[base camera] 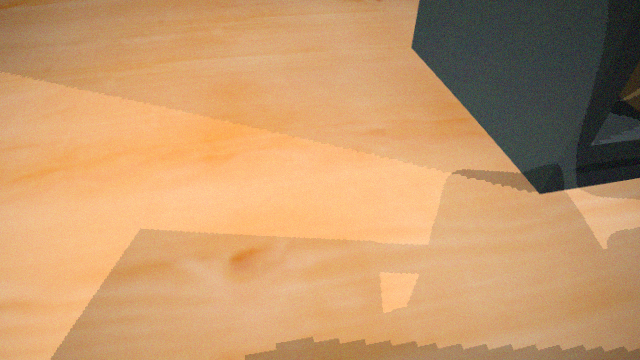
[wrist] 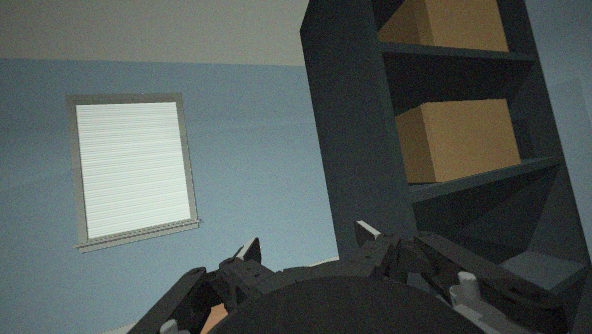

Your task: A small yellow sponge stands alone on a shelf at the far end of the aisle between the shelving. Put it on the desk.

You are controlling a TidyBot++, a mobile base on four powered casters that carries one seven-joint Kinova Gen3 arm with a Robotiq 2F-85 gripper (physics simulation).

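Frame: origin at the arm's base, x ahead, y left, z up, level; millimetres.
Seen in the pictures: gripper, between the fingertips: (wrist: 307, 240).
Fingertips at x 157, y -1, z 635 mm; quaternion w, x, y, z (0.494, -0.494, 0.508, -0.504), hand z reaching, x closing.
A point is followed by its place in that frame.
My gripper (wrist: 307, 240) {x 157, y -1, z 635 mm} is open at the bottom of the wrist view, with its fingertips wide apart and no object between them. A dark shelf unit (wrist: 352, 125) {x 611, y -248, z 844 mm} (base camera: 515, 65) {x 597, y -251, z -279 mm} stands at the right in the wrist view, beyond the right finger, and its lower corner shows at the upper right of the base view. The yellow sponge and the desk do not show in either view.
Brown boxes (wrist: 475, 142) {x 588, y -671, z 706 mm} stand on two of the unit's shelves. A lower shelf (wrist: 545, 270) {x 697, y -971, z 137 mm} shows behind the right finger. A blue wall (wrist: 250, 150) {x 1817, y 409, z 1049 mm} with a blinded window (wrist: 134, 170) {x 1556, y 1420, z 984 mm} is at the left. The wooden floor (base camera: 200, 190) {x 449, y 158, z -396 mm} carries several shadows.
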